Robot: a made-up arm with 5 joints. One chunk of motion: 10 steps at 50 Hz.
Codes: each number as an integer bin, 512 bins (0 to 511) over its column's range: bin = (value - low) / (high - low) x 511, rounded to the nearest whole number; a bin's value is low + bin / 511 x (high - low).
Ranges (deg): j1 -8..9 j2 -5..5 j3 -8..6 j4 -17..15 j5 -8..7
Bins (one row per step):
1: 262 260 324 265 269
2: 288 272 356 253 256
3: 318 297 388 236 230
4: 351 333 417 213 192
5: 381 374 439 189 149
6: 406 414 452 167 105
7: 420 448 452 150 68
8: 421 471 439 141 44
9: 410 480 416 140 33
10: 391 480 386 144 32
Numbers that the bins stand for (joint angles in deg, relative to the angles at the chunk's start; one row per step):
1: 0.72 0.09 0.88 -0.41 -0.10
2: 1.58 0.32 1.75 -1.16 -0.49
3: 2.58 0.81 2.63 -2.22 -1.25
4: 3.68 1.52 3.42 -3.66 -2.36
5: 4.68 2.32 4.03 -5.16 -3.63
6: 5.51 3.10 4.38 -6.54 -4.92
7: 5.97 3.77 4.38 -7.61 -6.00
8: 6.01 4.22 4.03 -8.17 -6.71
9: 5.64 4.39 3.40 -8.23 -7.03
10: 5.01 4.39 2.58 -7.98 -7.06

